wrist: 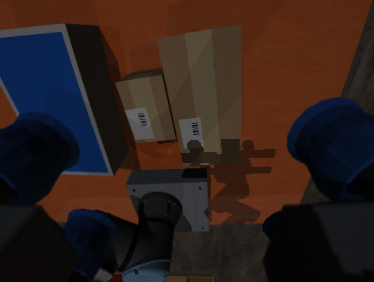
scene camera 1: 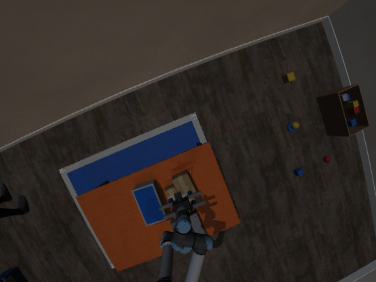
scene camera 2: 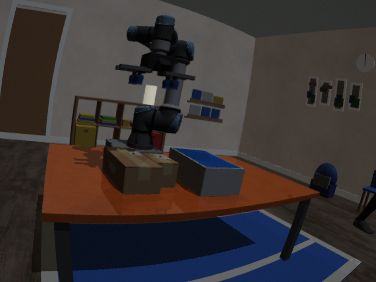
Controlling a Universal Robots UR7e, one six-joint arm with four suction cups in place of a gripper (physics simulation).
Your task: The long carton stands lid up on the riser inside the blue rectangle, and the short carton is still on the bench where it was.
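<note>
My suction head [wrist: 325, 137] is holding nothing. On the table rest a long carton, which I see at [scene camera 2: 132, 172] and [wrist: 203, 70], a grey riser [scene camera 2: 206, 174] and a short carton [wrist: 144, 95].
</note>
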